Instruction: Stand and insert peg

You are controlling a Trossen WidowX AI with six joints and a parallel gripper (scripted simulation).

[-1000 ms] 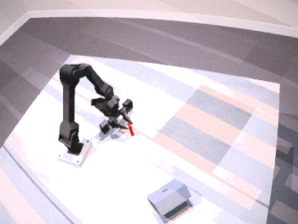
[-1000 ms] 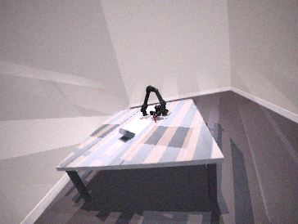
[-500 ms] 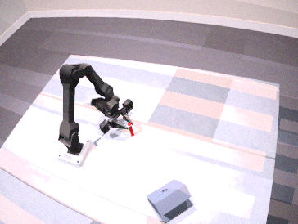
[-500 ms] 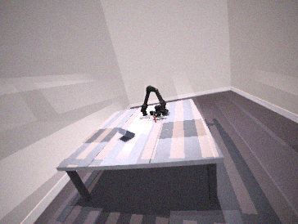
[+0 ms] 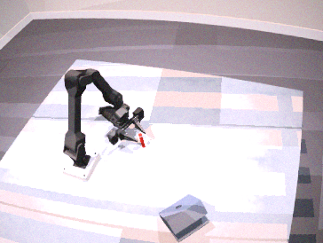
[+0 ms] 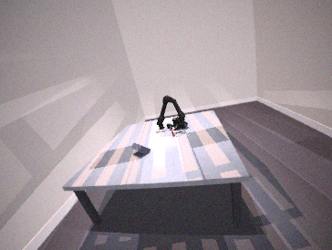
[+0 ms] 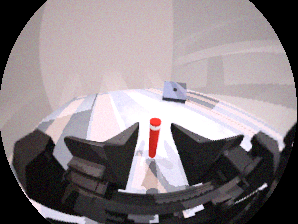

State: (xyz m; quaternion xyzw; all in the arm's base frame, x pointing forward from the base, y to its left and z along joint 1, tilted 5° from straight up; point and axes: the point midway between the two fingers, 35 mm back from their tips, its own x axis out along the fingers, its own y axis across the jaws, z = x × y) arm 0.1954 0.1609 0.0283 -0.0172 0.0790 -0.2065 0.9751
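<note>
Right now the red peg is 1 cm below my gripper tip and 1 cm behind it. From my gripper tip the other things lie so: sloped grey panel (26 cm to the right, 24 cm ahead, 2 cm below).
</note>
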